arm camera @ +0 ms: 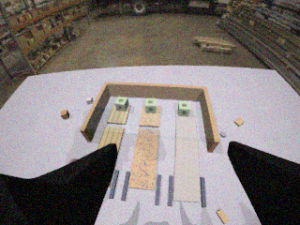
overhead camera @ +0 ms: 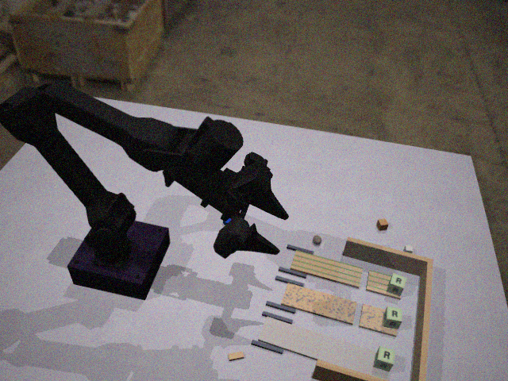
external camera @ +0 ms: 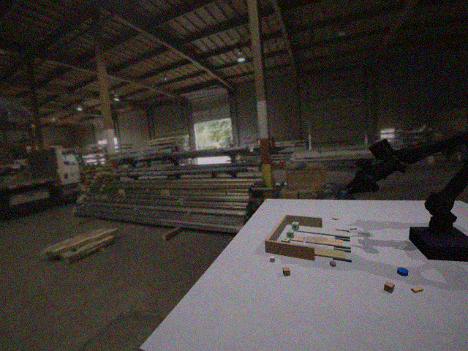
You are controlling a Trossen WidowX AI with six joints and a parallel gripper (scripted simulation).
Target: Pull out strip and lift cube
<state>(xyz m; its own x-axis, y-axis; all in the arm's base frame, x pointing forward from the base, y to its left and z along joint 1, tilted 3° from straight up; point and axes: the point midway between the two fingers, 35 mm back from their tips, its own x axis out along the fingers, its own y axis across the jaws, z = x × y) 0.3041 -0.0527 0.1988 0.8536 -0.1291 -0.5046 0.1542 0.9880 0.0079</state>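
The wood chip is 6 cm behind my gripper tip, 11 cm to the right of it and 22 cm below it. Round my gripper tip: blue disc: 12 cm behind, 23 cm to the left, 22 cm below; grey pebble: 9 cm ahead, 20 cm to the left, 22 cm below; white cube: 31 cm ahead, 19 cm to the left, 22 cm below.
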